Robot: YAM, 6 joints.
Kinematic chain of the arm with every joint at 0, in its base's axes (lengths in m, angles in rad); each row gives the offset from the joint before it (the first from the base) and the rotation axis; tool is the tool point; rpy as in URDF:
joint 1: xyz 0 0 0.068 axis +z
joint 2: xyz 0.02 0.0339 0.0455 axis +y
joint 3: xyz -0.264 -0.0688 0 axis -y
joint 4: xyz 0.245 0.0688 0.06 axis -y
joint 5: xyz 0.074 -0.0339 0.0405 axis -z
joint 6: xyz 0.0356 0 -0.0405 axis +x
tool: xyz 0 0 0 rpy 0 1.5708 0
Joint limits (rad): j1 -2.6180..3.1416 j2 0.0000..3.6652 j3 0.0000..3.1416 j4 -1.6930..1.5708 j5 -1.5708..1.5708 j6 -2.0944..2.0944
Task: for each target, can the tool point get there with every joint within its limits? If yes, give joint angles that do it. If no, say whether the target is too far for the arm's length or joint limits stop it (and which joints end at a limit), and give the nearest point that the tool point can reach.
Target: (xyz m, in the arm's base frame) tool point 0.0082 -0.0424 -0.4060
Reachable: no: joint limits stop it (at a limit: joint 2) | nearest point 0.0150 -0.0777 -0.3382 | short by 0.077 m
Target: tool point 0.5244 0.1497 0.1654
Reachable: yes | joints 0.3146 2.4768 1.6912 0.9793 0.5937 0.5018
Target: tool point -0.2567 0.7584 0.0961
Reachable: no: too far | nearest point -0.2070 0.6116 0.0996 | short by 0.155 m
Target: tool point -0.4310 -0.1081 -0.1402
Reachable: no: joint limits stop it (at a limit: joint 1) | nearest point -0.4310 -0.0356 -0.1402 | short by 0.072 m
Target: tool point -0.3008 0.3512 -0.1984
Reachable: yes | joints 2.3060 3.1785 1.7585 0.7223 0.3573 0.2737
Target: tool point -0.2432 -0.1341 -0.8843
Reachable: no: too far | nearest point -0.2260 -0.1301 -0.3801 | short by 0.504 m
